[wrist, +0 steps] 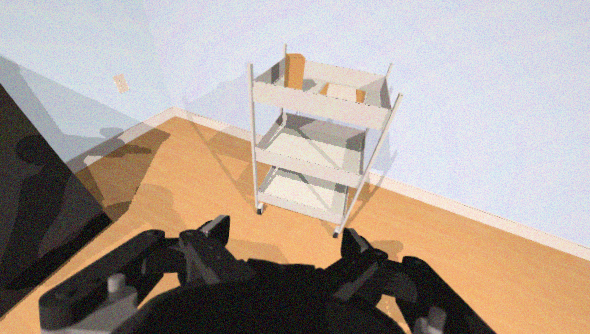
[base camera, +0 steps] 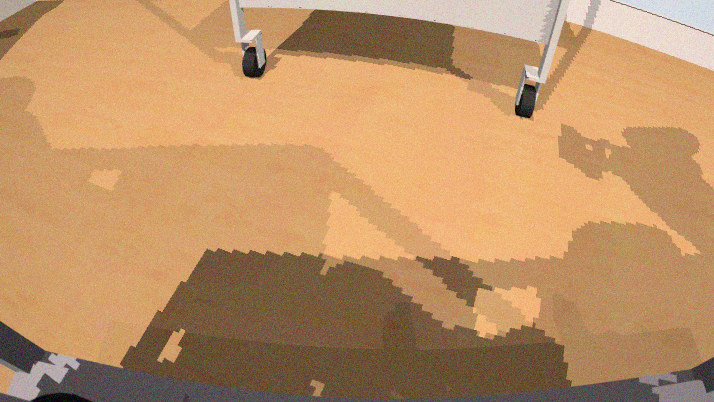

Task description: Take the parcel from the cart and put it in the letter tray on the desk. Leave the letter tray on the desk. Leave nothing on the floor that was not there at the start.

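Places are measured from the arm's base along level axes (x ahead, y left, z up), in centimetres.
Where they show: gripper, fingertip midpoint: (wrist: 285, 234).
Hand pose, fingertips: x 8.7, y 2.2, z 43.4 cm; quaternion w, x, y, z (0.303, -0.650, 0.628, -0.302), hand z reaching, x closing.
Note:
After its pixels a point has its place.
The white three-tier cart (base camera: 500, 17) @[x 57.7, y -15.8, z -24.3 cm] (wrist: 320, 103) @[x 60.3, y -2.5, z 30.5 cm] stands near the wall, centre in the wrist view; its bottom tier and front casters show at the top of the base camera view. On its top tier, an upright orange box (wrist: 294, 71) @[x 72.3, y 7.1, z 35.2 cm] stands at the left. A lower item with a pale top and orange ends (wrist: 342, 92) @[x 78.5, y -11.4, z 27.9 cm] lies to its right, partly hidden by the tier's front wall. I cannot tell for certain which is the parcel. My gripper (wrist: 285, 234) @[x 8.7, y 2.2, z 43.4 cm] is open and empty, some distance in front of the cart. The desk and letter tray do not show.
A dark cabinet (wrist: 55, 215) @[x 32.2, y 91.5, z -12.7 cm] stands at the left edge of the wrist view. Pale blue walls (wrist: 480, 115) @[x 92.3, y -80.3, z 22.1 cm] meet in a corner behind and left of the cart. Shadows fall across the wooden floor (base camera: 425, 150) @[x 48.2, y -6.6, z -39.7 cm] between my base and the cart.

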